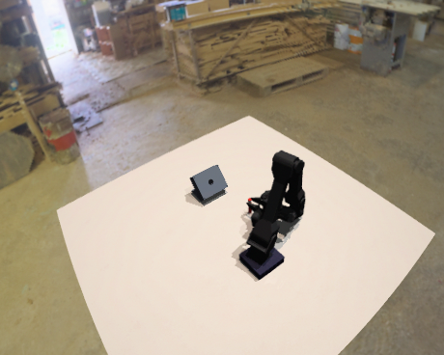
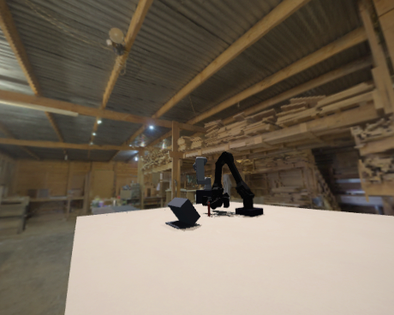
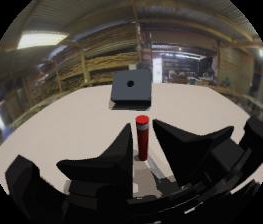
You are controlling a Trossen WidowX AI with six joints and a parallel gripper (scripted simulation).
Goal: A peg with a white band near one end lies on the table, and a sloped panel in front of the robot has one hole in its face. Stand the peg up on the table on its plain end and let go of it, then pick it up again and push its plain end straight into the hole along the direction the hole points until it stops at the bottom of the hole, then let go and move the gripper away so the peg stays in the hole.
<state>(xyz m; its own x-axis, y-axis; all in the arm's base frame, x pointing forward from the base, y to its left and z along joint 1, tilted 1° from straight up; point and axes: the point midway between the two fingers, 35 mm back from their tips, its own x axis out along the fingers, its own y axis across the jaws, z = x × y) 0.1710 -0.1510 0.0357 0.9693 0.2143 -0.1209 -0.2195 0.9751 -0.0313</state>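
Now: gripper tip 1 cm past the peg and 1 cm above it. From my gripper tip the other things lie so: sloped panel: 21 cm ahead, 4 cm to the left.
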